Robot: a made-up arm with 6 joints.
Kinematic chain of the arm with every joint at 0, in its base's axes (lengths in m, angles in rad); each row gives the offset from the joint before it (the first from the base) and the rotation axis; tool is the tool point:
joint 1: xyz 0 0 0.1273 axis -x
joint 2: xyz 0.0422 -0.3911 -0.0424 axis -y
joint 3: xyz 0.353 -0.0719 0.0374 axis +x
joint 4: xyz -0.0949 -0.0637 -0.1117 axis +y
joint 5: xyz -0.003 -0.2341 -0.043 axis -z
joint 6: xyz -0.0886 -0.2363 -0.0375 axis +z
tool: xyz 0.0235 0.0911 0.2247
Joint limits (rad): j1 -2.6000..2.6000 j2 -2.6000..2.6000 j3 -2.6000..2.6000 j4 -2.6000..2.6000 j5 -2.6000..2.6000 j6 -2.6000..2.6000
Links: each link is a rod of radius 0.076 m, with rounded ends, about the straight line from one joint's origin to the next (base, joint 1, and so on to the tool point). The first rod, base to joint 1, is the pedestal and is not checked.
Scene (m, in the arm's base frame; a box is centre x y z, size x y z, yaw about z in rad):
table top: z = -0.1
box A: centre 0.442 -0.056 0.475 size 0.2 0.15 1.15 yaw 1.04
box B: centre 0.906 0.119 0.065 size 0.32 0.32 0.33 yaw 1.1
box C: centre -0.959 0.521 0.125 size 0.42 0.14 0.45 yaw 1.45
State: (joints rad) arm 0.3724 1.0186 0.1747 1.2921 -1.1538 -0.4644
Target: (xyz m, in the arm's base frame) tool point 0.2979 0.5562 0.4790
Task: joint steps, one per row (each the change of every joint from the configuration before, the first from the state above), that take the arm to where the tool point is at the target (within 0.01 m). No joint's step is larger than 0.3 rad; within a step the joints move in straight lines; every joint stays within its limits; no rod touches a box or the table.
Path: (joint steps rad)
1: 0.1248 0.2592 -0.0398 -0.1577 -0.1416 -0.0125
2: 0.1248 0.2593 -0.0399 -0.1576 -0.1417 -0.0125
3: 0.1248 0.2592 -0.0398 -0.1577 -0.1416 -0.0125
4: 0.1248 0.2592 -0.0398 -0.1577 -0.1417 -0.0124
5: 0.1247 0.2592 -0.0399 -0.1577 -0.1416 -0.0125
6: 0.1945 -0.1261 0.2421 0.2042 0.0937 -0.0334
7: 0.1944 -0.1262 0.2422 0.2043 0.0938 -0.0333
8: 0.1944 -0.1261 0.2421 0.2042 0.0937 -0.0334
9: 0.1944 -0.1262 0.2421 0.2042 0.0937 -0.0334

